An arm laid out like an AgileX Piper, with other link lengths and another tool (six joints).
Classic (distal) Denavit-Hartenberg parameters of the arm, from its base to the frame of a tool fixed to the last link. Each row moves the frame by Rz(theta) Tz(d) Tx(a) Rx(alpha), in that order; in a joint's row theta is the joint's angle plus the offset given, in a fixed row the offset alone. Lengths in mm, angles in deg.
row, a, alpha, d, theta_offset
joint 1, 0, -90, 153.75, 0
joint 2, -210.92, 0, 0, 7.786
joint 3, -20.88, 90, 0, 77.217
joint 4, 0, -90, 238.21, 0
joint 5, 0, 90, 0, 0
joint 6, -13.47, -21.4, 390.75, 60.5
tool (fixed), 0, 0, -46.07, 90
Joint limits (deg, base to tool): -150..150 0..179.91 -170..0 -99.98..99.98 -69.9..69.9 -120..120
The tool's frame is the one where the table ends.
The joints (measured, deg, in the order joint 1, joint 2, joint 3, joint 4, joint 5, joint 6), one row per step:
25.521 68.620 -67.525 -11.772 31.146 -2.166
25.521 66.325 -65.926 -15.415 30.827 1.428
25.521 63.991 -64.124 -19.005 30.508 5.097
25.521 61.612 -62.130 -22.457 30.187 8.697
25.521 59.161 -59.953 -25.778 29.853 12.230
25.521 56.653 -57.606 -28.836 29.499 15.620
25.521 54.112 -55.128 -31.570 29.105 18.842
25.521 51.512 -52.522 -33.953 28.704 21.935
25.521 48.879 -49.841 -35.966 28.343 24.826
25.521 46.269 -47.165 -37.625 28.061 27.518
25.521 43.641 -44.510 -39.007 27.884 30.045
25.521 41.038 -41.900 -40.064 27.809 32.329
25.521 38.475 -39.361 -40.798 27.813 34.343
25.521 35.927 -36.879 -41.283 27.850 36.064
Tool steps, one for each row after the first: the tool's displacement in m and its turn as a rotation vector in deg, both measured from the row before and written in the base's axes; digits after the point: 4 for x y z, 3 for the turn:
-0.0015 -0.0124 0.0089 0.231 -1.486 -1.760
-0.0023 -0.0122 0.0075 0.338 -1.379 -1.724
-0.0030 -0.0116 0.0061 0.395 -1.284 -1.613
-0.0036 -0.0110 0.0050 0.457 -1.223 -1.495
-0.0043 -0.0100 0.0036 0.558 -1.113 -1.333
-0.0048 -0.0087 0.0022 0.693 -0.995 -1.150
-0.0053 -0.0076 0.0006 0.881 -0.843 -1.000
-0.0057 -0.0066 -0.0009 1.008 -0.670 -0.865
-0.0058 -0.0059 -0.0024 1.117 -0.488 -0.772
-0.0060 -0.0055 -0.0033 1.203 -0.364 -0.729
-0.0060 -0.0050 -0.0044 1.250 -0.212 -0.673
-0.0059 -0.0044 -0.0053 1.278 -0.088 -0.607
-0.0058 -0.0039 -0.0057 1.233 -0.038 -0.520

